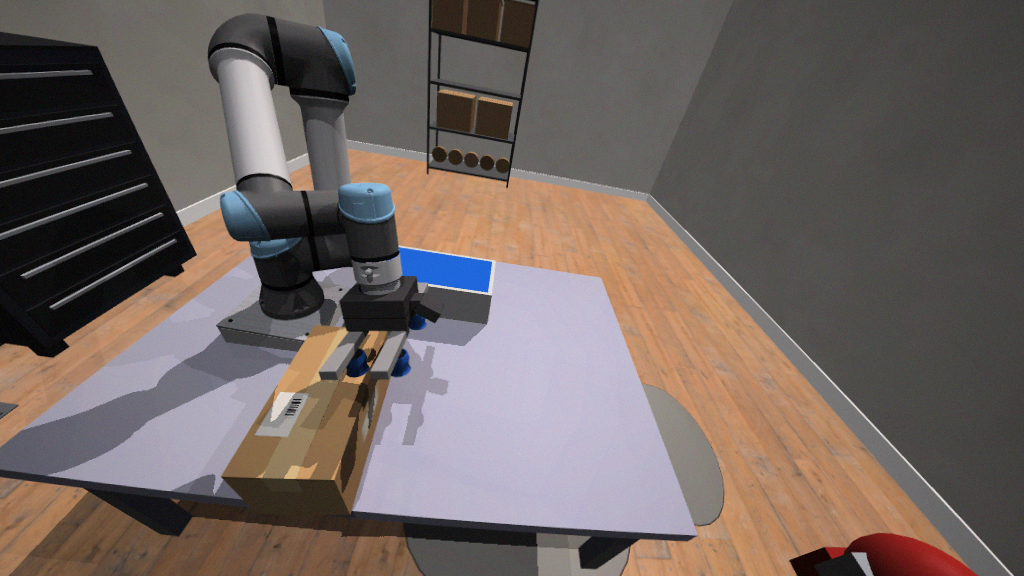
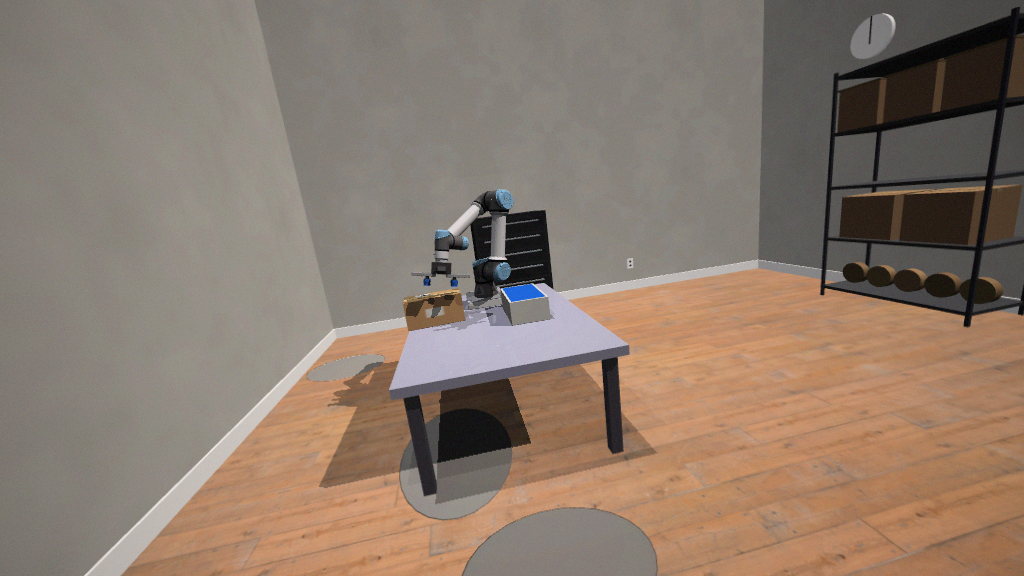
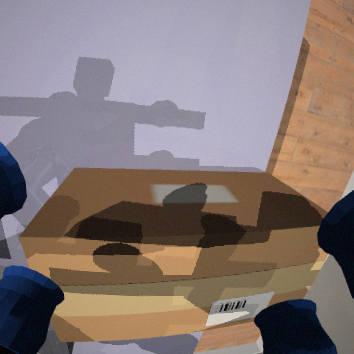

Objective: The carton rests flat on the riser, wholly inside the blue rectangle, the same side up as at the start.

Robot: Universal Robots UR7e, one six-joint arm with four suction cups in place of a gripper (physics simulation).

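Places are measured from the arm's base along level axes (x ahead, y left, z up), in millimetres.
Pixels of known places: hand, tool point: (image 2: 440,285) (image 3: 166,269); arm's base, link origin: (image 1: 293,301) (image 2: 486,294).
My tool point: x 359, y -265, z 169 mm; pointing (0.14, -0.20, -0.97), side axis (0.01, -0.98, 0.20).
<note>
Ahead of a thing's pixels: the offset from my tool point to its middle. Level surfaces: height alone.
A brown carton @[112 mm back, 59 mm right, 146 mm down] (image 1: 308,430) (image 2: 433,309) (image 3: 158,274) lies flat along the left side of the table @[224 mm down] (image 1: 536,401) (image 2: 501,351), with its near end at the table's front edge. A barcode label faces up. My suction gripper (image 1: 380,345) (image 2: 440,280) hangs over the carton's far half, toward its right edge. The blue cups (image 3: 28,309) seem to stand a little above the top and nothing is lifted. The grey riser @[15 mm ahead, 429 mm left, 164 mm down] (image 1: 465,306) (image 2: 526,311) with the blue rectangle @[15 mm ahead, 429 mm left, 104 mm down] (image 1: 447,270) (image 2: 524,292) stands behind the gripper, with nothing on it.
The arm's base (image 1: 286,286) stands on a plate at the table's far left, next to the riser. A black drawer cabinet (image 1: 71,178) (image 2: 526,244) stands beyond the table. A shelf rack (image 1: 429,86) (image 2: 830,178) with boxes stands by the far wall.
</note>
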